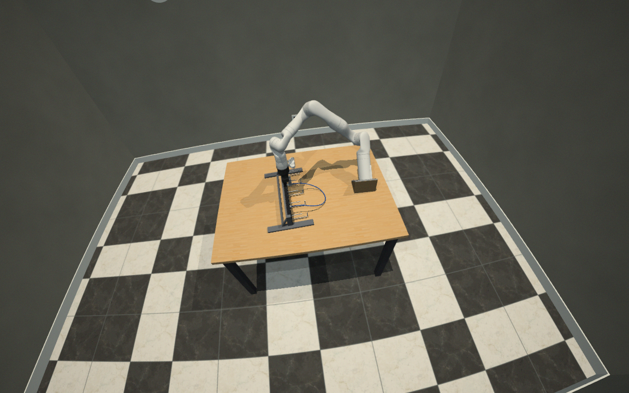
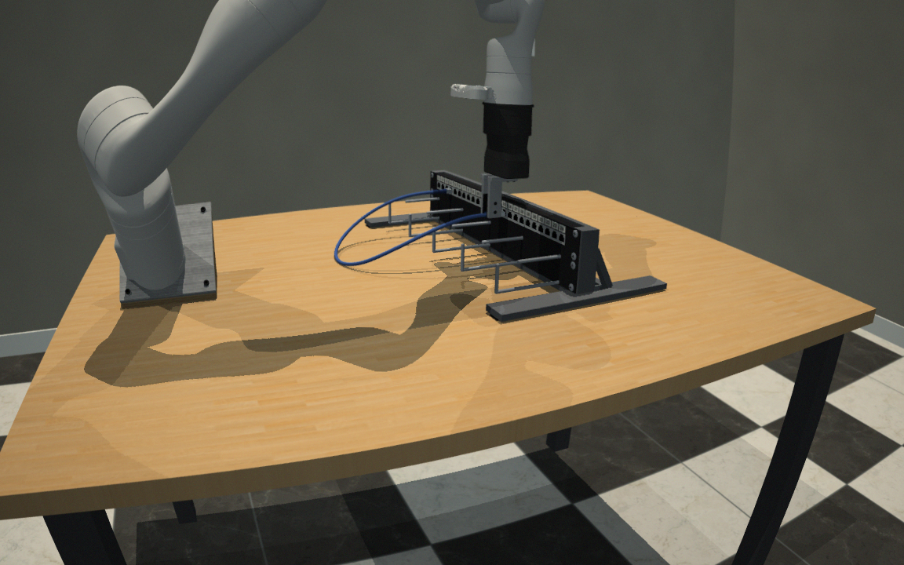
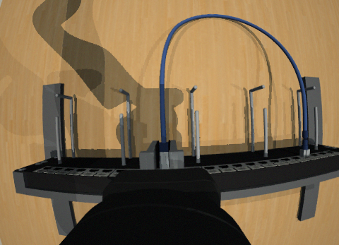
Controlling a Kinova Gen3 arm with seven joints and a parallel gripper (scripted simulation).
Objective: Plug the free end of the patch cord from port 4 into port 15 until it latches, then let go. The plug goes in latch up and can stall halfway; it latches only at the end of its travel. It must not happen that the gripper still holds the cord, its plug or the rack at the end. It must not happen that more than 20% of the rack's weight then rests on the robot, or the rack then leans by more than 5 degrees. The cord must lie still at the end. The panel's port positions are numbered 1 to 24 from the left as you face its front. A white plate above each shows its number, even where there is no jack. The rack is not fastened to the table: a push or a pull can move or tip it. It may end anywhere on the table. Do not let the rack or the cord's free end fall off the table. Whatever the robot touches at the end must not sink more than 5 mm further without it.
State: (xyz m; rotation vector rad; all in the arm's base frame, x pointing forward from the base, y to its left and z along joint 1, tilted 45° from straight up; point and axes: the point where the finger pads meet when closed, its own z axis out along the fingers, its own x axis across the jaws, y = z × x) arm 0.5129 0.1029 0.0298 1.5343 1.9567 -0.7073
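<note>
Right now the plug is 1 cm below my hand and 1 cm ahead of it.
</note>
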